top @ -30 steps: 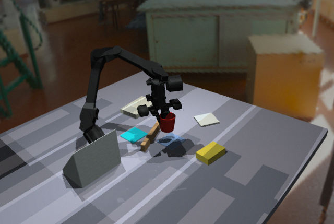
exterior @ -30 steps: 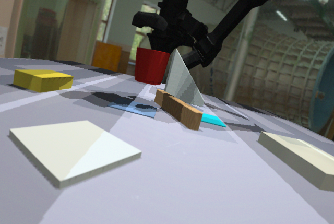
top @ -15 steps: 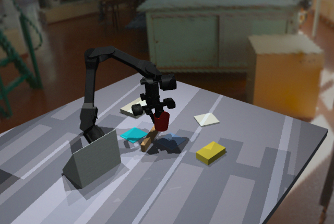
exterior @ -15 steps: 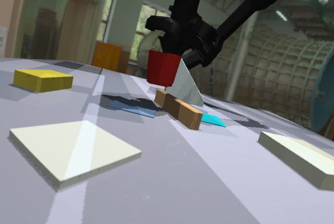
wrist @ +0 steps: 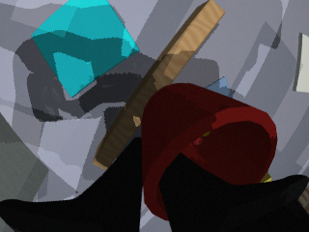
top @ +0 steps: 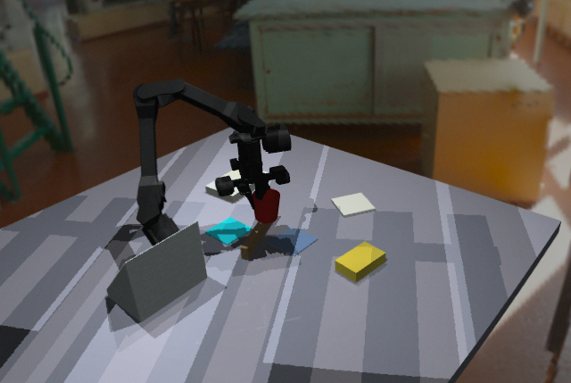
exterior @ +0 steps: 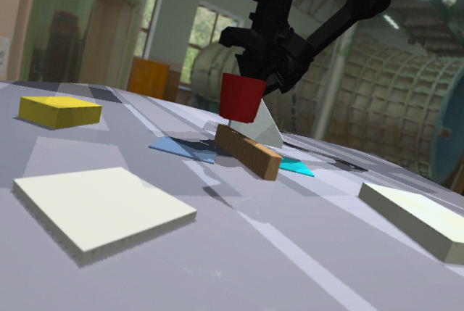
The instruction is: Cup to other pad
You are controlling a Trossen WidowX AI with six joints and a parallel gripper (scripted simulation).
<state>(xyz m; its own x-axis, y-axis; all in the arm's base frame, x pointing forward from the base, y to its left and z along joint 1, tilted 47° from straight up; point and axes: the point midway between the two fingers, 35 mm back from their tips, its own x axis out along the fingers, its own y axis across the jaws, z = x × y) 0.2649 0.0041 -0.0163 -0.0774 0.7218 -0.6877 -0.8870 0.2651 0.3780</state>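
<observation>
Now: the bright cyan pad 3 cm behind my gripper tip, 9 cm to the left of it and 11 cm below it. From my gripper tip the other things lie so: wooden bar (1 cm ahead, 1 cm to the left, 9 cm below); dull blue pad (6 cm ahead, 8 cm to the right, 11 cm below); red cup (3 cm ahead, 2 cm to the right).
</observation>
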